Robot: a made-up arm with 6 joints.
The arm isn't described. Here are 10 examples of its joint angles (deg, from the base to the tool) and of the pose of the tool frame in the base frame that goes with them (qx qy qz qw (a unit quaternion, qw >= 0); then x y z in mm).
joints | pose
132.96 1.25 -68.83 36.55 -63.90 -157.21 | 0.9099 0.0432 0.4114 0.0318 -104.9 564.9 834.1
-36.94 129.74 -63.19 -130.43 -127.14 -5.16 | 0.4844 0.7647 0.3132 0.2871 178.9 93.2 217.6
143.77 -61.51 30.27 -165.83 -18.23 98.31 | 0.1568 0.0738 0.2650 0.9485 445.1 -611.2 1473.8
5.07 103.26 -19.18 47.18 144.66 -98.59 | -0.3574 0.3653 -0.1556 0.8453 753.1 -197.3 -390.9
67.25 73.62 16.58 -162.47 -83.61 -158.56 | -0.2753 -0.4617 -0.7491 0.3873 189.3 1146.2 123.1
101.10 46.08 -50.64 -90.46 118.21 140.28 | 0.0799 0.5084 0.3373 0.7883 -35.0 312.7 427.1
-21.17 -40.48 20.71 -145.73 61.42 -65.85 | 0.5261 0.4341 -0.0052 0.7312 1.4 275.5 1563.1
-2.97 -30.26 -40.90 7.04 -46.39 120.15 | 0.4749 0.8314 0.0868 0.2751 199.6 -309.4 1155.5
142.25 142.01 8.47 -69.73 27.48 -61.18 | 0.9199 0.1744 0.3484 0.0448 142.1 94.3 -460.2
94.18 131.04 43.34 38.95 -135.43 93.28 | -0.1443 0.3663 -0.8625 0.3178 181.8 922.3 -714.6
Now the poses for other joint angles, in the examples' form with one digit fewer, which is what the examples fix.
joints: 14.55 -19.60 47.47 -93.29 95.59 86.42
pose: 0.223 -0.711 0.666 0.024 257 106 1769
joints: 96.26 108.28 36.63 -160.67 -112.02 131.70
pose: -0.331 -0.273 -0.156 0.890 -326 901 -420
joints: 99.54 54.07 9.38 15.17 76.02 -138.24
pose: -0.500 0.041 0.448 0.740 169 1264 579
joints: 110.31 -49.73 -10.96 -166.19 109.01 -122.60
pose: 0.162 0.966 0.199 0.018 -215 -211 1405
